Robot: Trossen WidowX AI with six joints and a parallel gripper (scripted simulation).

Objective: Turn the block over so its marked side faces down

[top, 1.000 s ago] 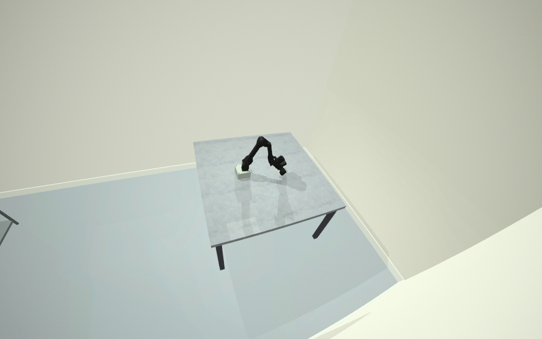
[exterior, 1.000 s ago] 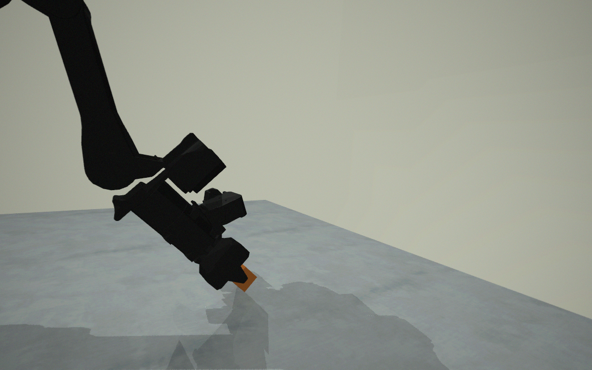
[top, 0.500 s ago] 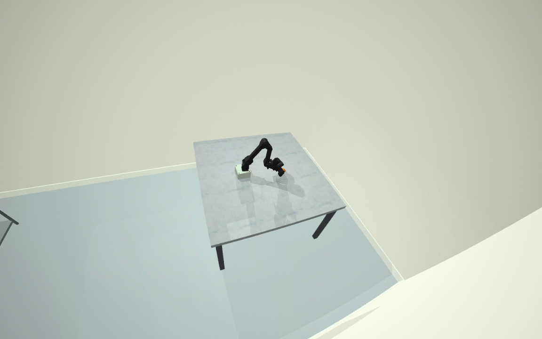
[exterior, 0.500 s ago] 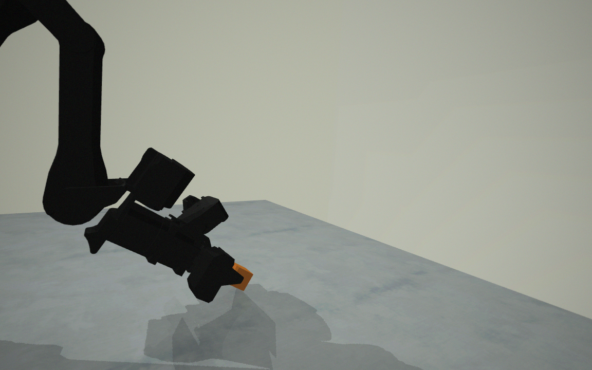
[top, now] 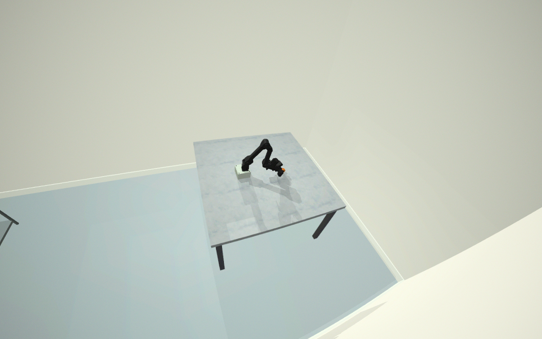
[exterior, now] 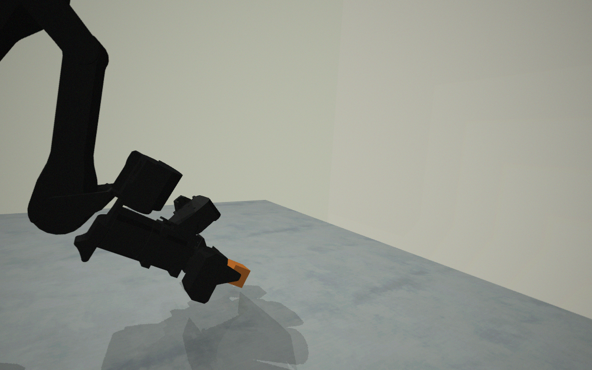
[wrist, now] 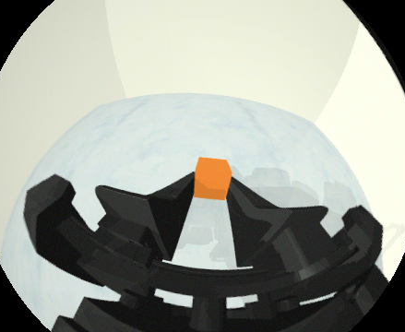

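The block lies 1 cm below my gripper tip.
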